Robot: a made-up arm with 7 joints.
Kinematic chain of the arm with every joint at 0, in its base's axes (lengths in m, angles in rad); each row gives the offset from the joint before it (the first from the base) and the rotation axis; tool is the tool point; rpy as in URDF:
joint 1: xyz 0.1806 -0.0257 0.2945 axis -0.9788 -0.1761 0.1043
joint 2: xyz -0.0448 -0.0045 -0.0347 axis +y
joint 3: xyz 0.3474 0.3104 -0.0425 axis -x
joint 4: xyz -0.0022 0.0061 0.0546 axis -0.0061 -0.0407 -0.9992
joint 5: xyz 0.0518 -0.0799 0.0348 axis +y
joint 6: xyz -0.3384 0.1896 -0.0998 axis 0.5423 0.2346 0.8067
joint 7: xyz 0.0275 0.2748 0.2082 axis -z
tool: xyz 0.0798 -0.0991 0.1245 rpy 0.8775 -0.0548 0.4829
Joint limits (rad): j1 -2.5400..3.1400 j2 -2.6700..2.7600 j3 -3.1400..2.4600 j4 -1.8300..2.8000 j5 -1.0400..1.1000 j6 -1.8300..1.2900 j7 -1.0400..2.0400
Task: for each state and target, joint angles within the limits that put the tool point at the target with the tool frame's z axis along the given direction. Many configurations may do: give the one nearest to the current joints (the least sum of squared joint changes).
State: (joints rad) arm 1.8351 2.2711 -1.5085 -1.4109 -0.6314 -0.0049 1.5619
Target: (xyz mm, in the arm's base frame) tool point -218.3 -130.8 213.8 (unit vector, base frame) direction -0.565 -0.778 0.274
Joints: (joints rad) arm 1.3492 1.8997 -1.3488 -1.4339 -0.4275 0.3697 1.2342
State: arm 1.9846 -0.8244 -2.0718 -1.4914 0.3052 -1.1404 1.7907
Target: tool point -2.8 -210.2 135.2 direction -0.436 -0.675 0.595
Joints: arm 2.1488 -1.0161 -1.3890 -0.9013 0.1147 -1.2769 1.6812
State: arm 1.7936 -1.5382 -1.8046 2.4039 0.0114 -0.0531 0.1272
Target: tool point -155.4 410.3 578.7 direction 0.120 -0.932 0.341
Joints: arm 1.2168 -2.0172 -1.5609 2.2770 0.4374 -0.1874 0.4261
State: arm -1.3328 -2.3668 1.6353 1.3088 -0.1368 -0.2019 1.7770
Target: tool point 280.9 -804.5 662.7 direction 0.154 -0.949 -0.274
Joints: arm -1.4135 -1.7342 2.3067 1.6867 -0.5817 -0.9181 2.0400
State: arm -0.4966 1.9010 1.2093 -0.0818 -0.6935 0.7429 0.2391
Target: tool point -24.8 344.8 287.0 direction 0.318 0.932 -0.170
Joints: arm -0.2297 1.3602 1.4708 -0.0661 -1.0375 1.2085 -0.1158
